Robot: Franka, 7 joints.
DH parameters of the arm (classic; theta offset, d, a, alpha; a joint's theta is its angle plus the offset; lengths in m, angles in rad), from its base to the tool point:
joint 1: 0 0.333 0 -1.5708
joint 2: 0 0 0 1.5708
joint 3: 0 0.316 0.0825 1.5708
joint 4: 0 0 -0.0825 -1.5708
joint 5: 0 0.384 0 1.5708
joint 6: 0 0 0.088 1.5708
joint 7: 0 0.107 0 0
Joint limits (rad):
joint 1: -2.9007..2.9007
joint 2: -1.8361..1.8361
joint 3: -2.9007..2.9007
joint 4: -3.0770..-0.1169
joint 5: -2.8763..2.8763
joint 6: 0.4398..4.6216
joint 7: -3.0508..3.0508
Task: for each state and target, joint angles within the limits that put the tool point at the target. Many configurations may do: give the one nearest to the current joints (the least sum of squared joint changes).
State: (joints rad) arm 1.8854 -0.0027 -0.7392 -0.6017 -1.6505 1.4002 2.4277
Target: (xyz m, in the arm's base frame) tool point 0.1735 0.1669 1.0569
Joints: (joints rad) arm 1.9529 0.0438 -0.6905 -0.4648 -1.6317 1.1042 2.4277
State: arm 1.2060 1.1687 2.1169 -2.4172 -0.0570 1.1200 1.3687
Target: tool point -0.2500 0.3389 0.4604
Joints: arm 0.7687 1.3206 1.8752 -2.0322 -0.1527 1.1057 1.3687
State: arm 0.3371 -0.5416 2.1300 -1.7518 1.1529 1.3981 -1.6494
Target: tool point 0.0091 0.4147 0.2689
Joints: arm -0.2545 -0.6229 1.6184 -2.3533 0.9125 1.3912 -1.6494
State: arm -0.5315 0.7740 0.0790 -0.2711 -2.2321 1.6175 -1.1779
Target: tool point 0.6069 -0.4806 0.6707
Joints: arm -0.6096 0.9436 0.0691 -0.4398 -2.2624 1.8685 -1.1779
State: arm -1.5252 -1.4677 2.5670 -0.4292 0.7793 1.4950 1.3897
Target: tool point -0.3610 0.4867 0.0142
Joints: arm -0.9331 -1.4484 2.9007 -0.8260 0.7400 0.8907 1.3897
